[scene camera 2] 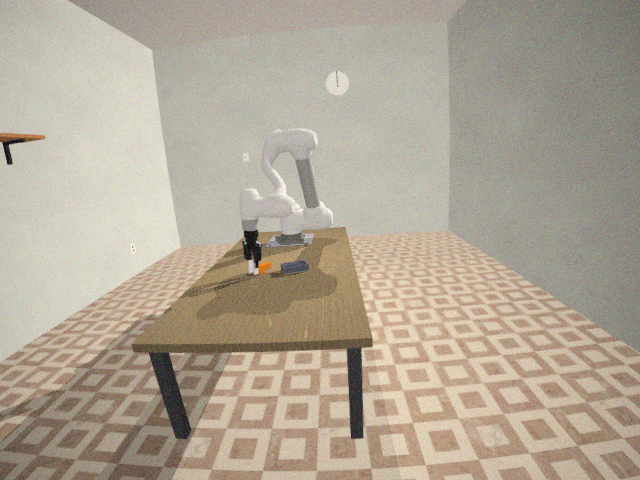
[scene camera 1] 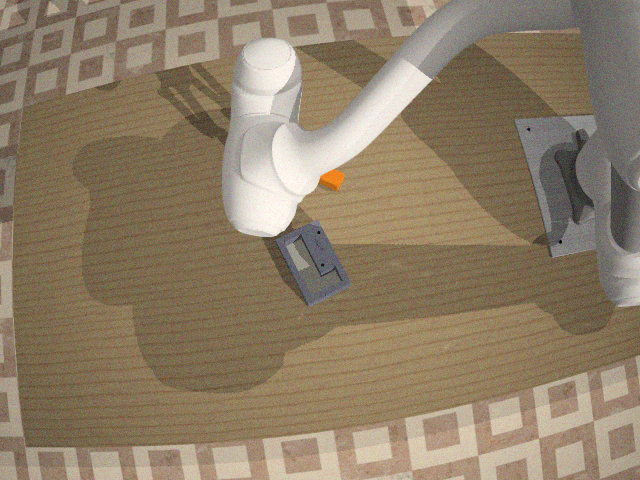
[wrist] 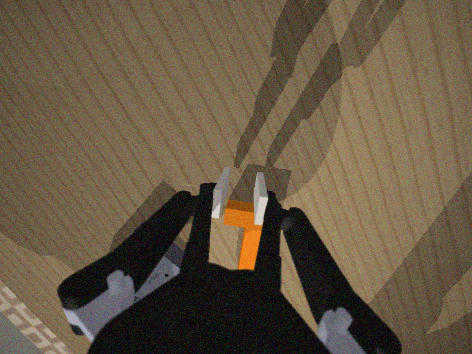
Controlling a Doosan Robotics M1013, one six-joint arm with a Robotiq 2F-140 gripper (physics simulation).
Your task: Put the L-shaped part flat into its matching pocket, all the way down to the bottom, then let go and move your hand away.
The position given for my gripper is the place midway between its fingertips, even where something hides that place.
Observation:
An orange L-shaped part (wrist: 237, 213) rests on the table. Further things: my gripper (wrist: 242, 180) and a grey pocket block (scene camera 1: 311, 259).

